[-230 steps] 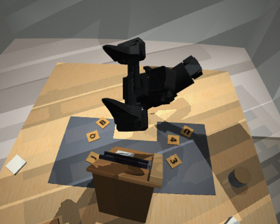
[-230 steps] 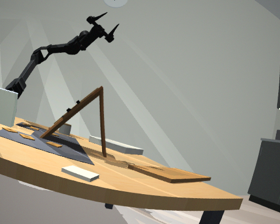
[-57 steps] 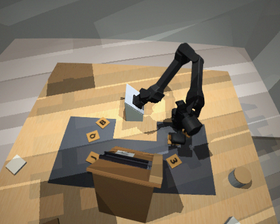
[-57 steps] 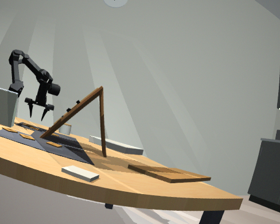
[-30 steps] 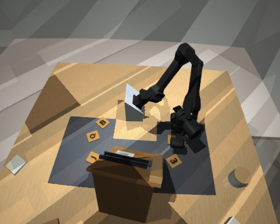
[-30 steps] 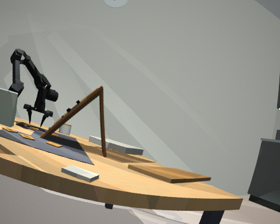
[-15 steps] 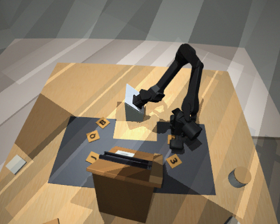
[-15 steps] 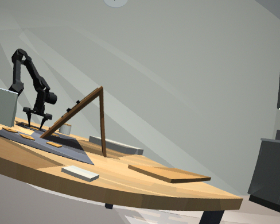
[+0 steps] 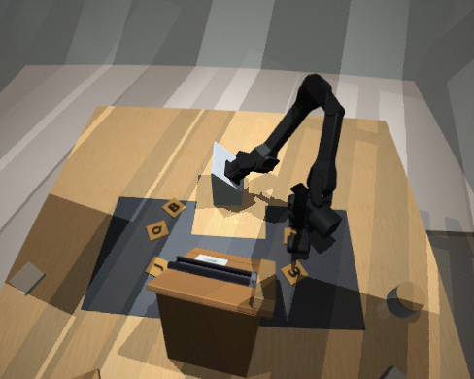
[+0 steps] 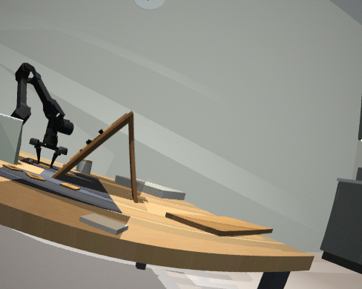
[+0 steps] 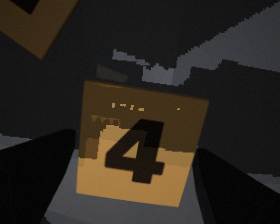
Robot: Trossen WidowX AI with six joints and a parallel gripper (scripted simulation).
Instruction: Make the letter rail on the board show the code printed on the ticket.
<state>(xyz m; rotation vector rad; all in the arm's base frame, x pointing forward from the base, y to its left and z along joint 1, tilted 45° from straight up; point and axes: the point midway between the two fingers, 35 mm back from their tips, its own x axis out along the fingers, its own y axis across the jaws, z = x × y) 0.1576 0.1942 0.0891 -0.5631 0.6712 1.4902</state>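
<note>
My gripper tip is now 24 cm to the left of the white ticket, 13 cm short of it and 9 cm below it. Round my gripper tip: tile marked 4: right at my gripper tip; q tile: 42 cm to the right; dark mat: 20 cm to the right, 4 cm ahead.
</note>
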